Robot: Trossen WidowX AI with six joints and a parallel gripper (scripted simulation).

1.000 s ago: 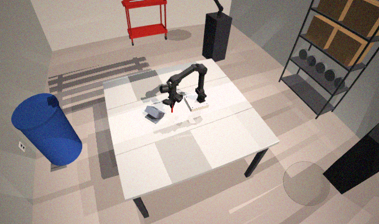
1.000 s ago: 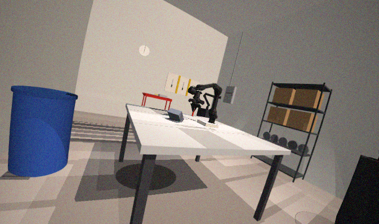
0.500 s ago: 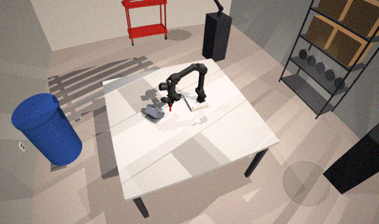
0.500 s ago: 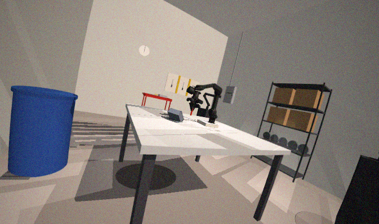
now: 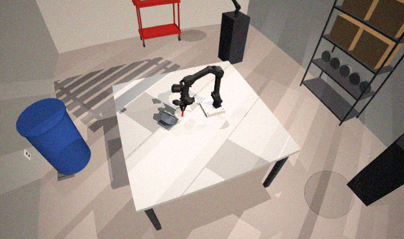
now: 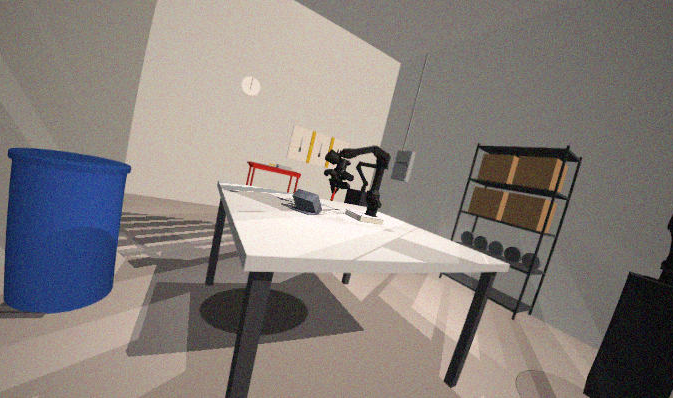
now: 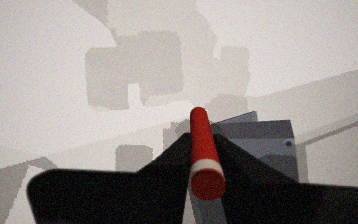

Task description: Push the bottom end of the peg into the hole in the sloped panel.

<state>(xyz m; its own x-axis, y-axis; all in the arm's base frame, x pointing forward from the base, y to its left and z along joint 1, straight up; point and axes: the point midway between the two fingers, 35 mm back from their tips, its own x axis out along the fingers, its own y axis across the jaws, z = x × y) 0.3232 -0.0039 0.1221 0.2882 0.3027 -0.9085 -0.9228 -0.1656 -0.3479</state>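
The grey sloped panel is 11 cm ahead of my gripper tip, 8 cm below it and 6 cm to the right of it. Round my gripper tip: red round peg (2 cm above).
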